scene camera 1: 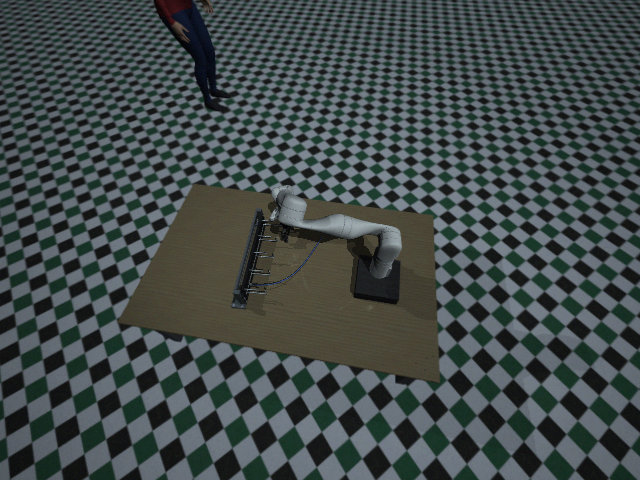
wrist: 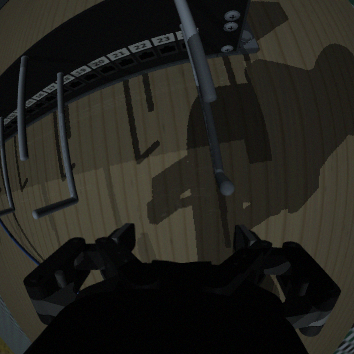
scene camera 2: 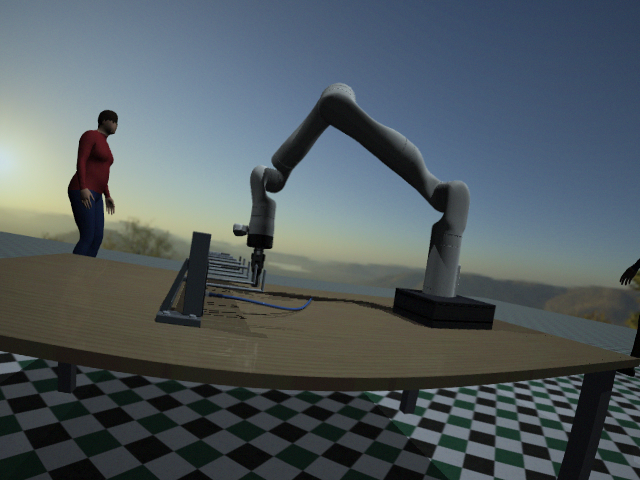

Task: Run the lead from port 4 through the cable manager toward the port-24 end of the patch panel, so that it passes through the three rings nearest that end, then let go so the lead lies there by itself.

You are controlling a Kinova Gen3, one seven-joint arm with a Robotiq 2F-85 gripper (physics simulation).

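Observation:
The blue lead (scene camera 1: 297, 271) (scene camera 2: 268, 304) (wrist: 20, 247) leaves the low-number end of the patch panel (scene camera 1: 248, 253) (scene camera 2: 197, 273) (wrist: 125, 30) and curves out over the table, outside the three rings nearest the port-24 end. Its far part meets the arm's outline in scene camera 1, so its end is unclear there; in scene camera 2 the end tips up. My gripper (scene camera 1: 285, 237) (scene camera 2: 256, 281) (wrist: 183, 235) is open and empty, pointing down beside the port-24 end. In the wrist view the end ring (wrist: 212, 140) stands in front of the fingers, with another ring (wrist: 65, 135) to the left.
More cable-manager rings (scene camera 1: 263, 255) (scene camera 2: 227, 276) stick out along the panel. The robot's black base (scene camera 1: 377, 289) (scene camera 2: 444, 310) stands on the wooden table (scene camera 1: 336, 330) (scene camera 2: 310, 356). A person in red (scene camera 1: 199, 46) (scene camera 2: 93, 165) stands beyond the table. Part of another person shows at scene camera 2's right edge.

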